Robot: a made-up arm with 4 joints.
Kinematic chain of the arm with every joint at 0, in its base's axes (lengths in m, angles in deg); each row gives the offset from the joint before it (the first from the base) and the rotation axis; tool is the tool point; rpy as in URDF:
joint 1: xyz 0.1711 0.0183 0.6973 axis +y
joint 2: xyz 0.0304 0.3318 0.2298 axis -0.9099 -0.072 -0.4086
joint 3: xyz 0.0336 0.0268 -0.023 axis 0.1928 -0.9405 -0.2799
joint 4: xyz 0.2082 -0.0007 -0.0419 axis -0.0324 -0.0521 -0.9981
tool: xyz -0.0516 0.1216 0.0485 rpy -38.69 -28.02 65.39
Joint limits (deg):
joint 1: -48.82..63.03
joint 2: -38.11..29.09
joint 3: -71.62..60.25
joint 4: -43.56..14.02
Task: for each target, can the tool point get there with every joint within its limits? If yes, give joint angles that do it. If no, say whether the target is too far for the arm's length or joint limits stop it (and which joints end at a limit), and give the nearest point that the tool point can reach.
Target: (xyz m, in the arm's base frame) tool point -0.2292 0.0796 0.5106
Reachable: no: joint limits stop it (at a limit: joint 1, joint 2, joint 3, joint 4) | nearest point 0.2072 0.4064 0.5876 | short by 0.551 m
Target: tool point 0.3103 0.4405 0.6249
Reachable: yes | joints 35.11 22.31 -55.91 7.93
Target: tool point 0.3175 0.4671 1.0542
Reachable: yes | joints -8.01 -20.71 29.29 -0.95
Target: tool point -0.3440 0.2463 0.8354
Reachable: no: joint limits stop it (at a limit: joint 1, joint 2, joint 3) | nearest point -0.0012 0.3693 0.9859 | short by 0.394 m
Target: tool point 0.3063 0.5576 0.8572
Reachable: yes | joints -6.91 -13.29 -38.32 4.96
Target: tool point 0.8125 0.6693 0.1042
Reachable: no: too far | nearest point 0.4971 0.4675 0.5614 | short by 0.591 m
